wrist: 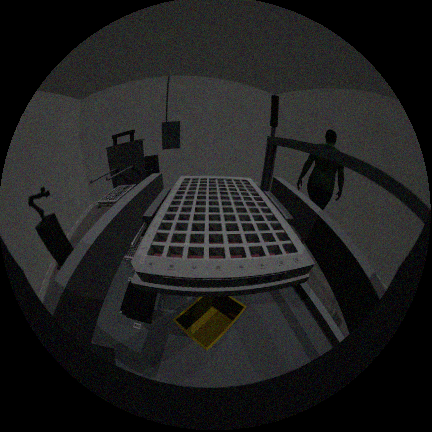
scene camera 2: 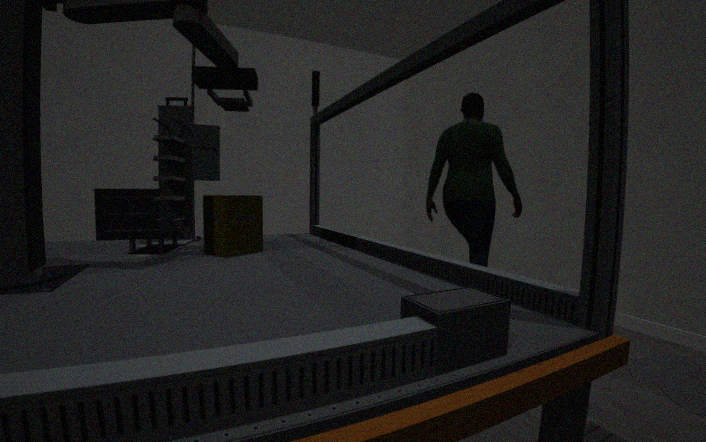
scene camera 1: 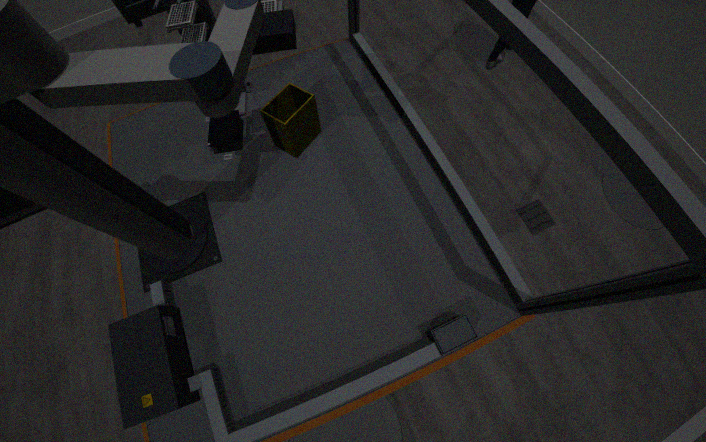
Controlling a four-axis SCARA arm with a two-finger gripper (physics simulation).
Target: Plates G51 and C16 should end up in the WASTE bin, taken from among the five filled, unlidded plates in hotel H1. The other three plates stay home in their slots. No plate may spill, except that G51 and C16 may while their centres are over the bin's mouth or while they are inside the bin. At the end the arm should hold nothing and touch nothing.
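My gripper is shut on a filled, unlidded plate, held by its long sides and looking level, with reddish content in its wells. Its label is not readable. The yellow WASTE bin stands upright on the deck, well below the held plate; I cannot tell whether the plate's centre is over its mouth. Hotel H1 stands at the back, left of the bin. Plates such as one slotted plate show there; the arm partly hides them.
A black block stands left of the bin. A grey box sits at the deck's front right corner. Rails and a frame line the right side. A person is beyond the frame.
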